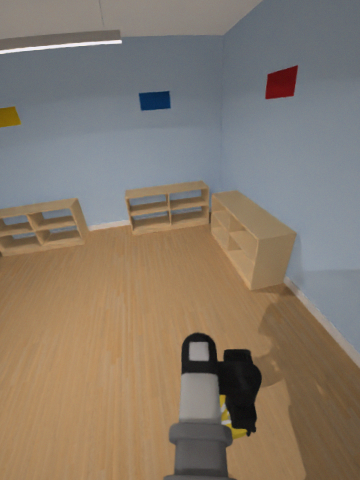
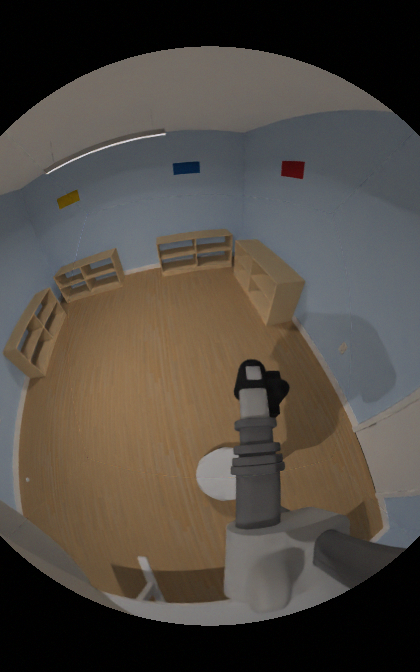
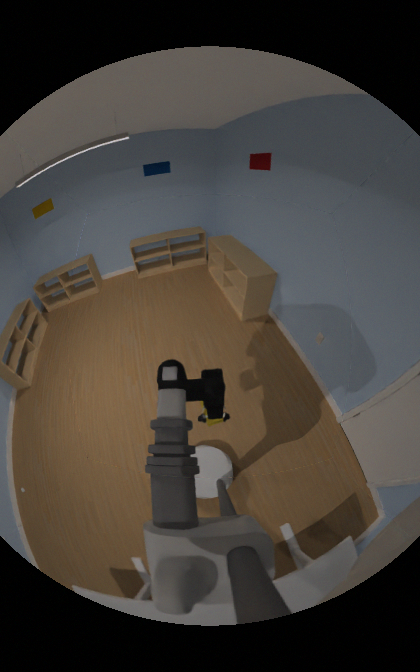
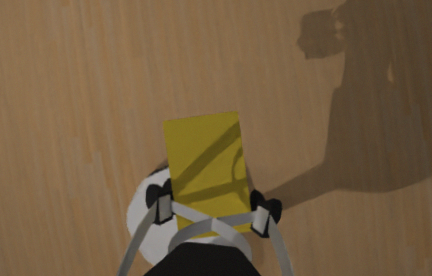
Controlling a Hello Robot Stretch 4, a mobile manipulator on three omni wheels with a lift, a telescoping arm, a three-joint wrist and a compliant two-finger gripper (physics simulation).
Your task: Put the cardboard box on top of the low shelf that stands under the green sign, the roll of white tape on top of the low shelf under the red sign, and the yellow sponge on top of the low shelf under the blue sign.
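Places are measured from the robot's base along level axes (x left, y ahead, z down), in millimetres.
Pixels of known places: gripper, fingertip midpoint: (image 1: 231,429) (image 4: 214,198).
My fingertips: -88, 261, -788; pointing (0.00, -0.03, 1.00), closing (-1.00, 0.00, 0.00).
Note:
Behind a point stands the place of what it marks, as x, y, z.
The yellow sponge (image 4: 207,160) {-79, 302, -830} (image 3: 215,421) is held between the two fingertips of my gripper (image 4: 214,198) {-88, 261, -788} (image 3: 214,416), which is shut on it above the wooden floor. The low shelf under the blue sign (image 1: 167,190) {404, 2931, -583} (image 2: 195,235) (image 3: 168,234) stands against the far wall, below the blue sign (image 1: 155,100) {489, 3256, -1729} (image 2: 186,168) (image 3: 157,168). The low shelf under the red sign (image 1: 255,215) {-615, 2011, -583} (image 2: 270,262) (image 3: 243,257) stands along the right wall, below the red sign (image 1: 281,83) {-763, 2213, -1726} (image 2: 292,169) (image 3: 260,161). The cardboard box, the white tape and the green sign do not show.
Another low shelf (image 1: 55,205) {1958, 2571, -583} (image 2: 90,260) (image 3: 67,266) stands under the yellow sign (image 1: 9,117) {2287, 2775, -1715} (image 2: 68,199) (image 3: 43,208). A further low shelf (image 2: 24,325) (image 3: 15,320) stands at the left wall. A door (image 2: 400,450) (image 3: 395,435) is at the right. My round white base (image 2: 217,474) (image 3: 215,472) is below the arm.

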